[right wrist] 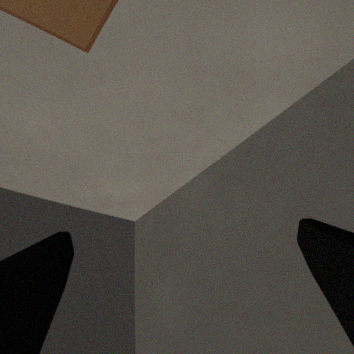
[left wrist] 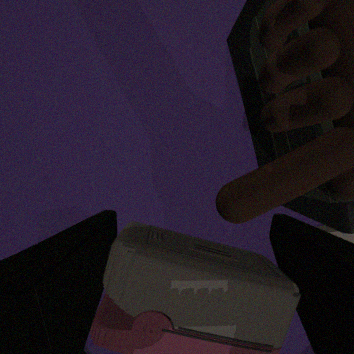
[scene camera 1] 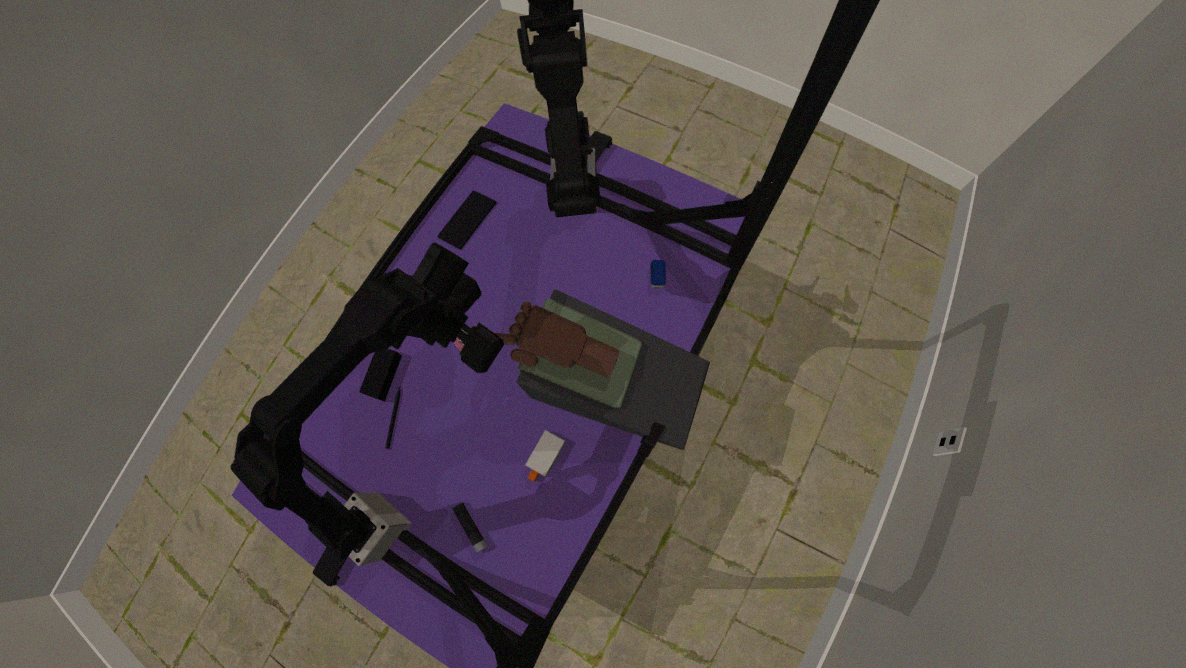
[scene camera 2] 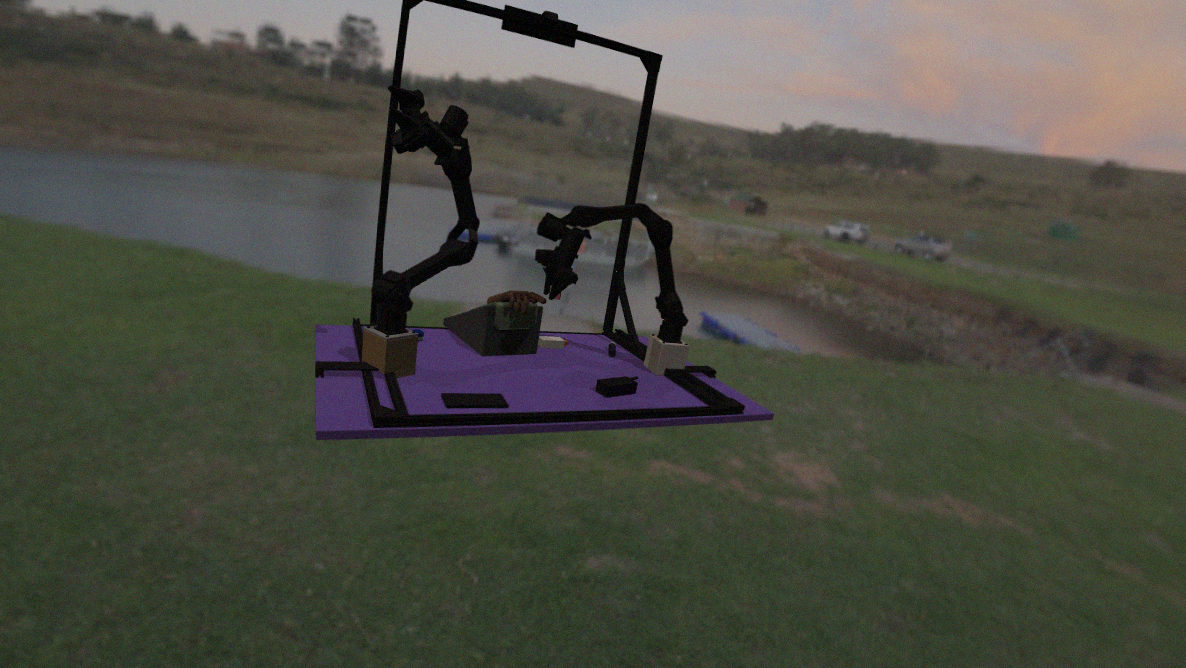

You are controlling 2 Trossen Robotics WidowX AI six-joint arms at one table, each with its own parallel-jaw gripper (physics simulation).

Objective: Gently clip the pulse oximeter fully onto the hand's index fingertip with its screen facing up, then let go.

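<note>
My left gripper is shut on the grey-and-pink pulse oximeter, whose grey casing spans between the fingers. Its screen cannot be made out. The brown hand lies on a sloped stand. Its index finger points out past the stand toward the left gripper. In the left wrist view the fingertip is beyond the oximeter's upper edge, near the right-hand finger of the gripper, with table showing between them. My right gripper is open and empty, raised high away from the hand.
The dark wedge stand carries a green pad. Around it lie a blue object, a white box with an orange end, a dark cylinder, a black box, a thin black stick and a black slab.
</note>
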